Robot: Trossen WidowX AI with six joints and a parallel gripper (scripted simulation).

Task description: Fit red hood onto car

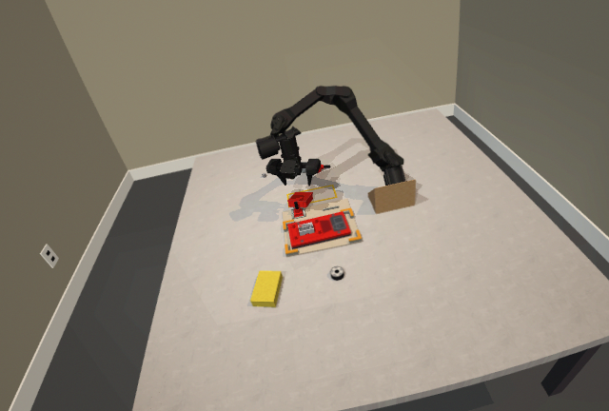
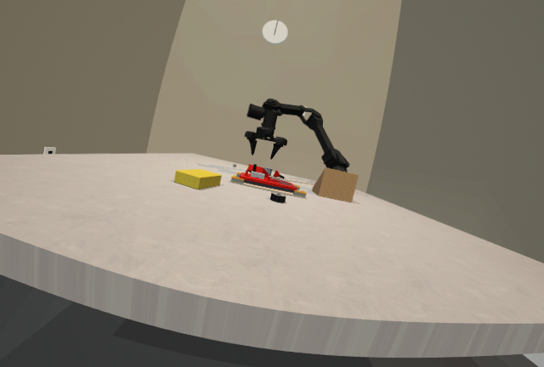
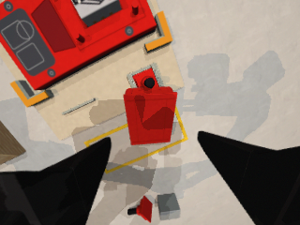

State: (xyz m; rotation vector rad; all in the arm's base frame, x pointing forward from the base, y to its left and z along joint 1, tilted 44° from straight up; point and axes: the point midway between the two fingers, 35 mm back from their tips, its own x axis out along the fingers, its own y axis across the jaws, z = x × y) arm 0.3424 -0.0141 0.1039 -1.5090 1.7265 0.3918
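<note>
My gripper tip is 70 mm above the red hood. From my gripper tip the other things lie so: small black wheel 70 mm behind, 360 mm to the left, 90 mm below; grey engine block 170 mm to the left, 70 mm below; yellow block 140 mm ahead, 370 mm to the left, 80 mm below.
</note>
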